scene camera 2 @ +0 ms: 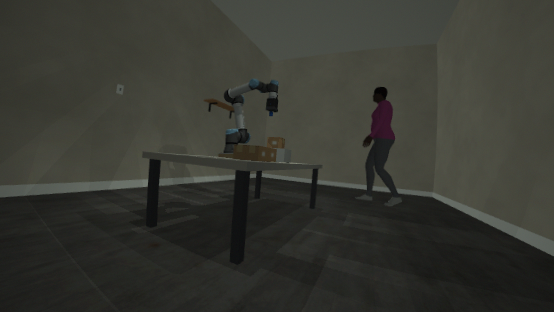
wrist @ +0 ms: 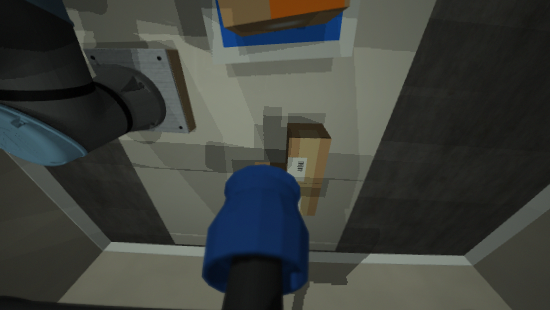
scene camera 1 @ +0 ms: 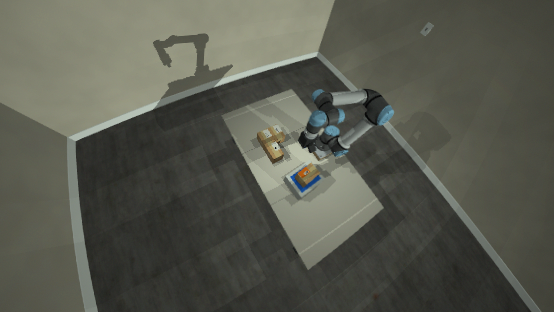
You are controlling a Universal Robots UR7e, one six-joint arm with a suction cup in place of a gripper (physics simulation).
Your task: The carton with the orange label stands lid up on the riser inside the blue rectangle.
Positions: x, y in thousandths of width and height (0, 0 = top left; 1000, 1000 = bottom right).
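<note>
My suction cup (wrist: 474, 695) holds nothing. I can also see a riser with blue rectangle (wrist: 612, 124).
</note>
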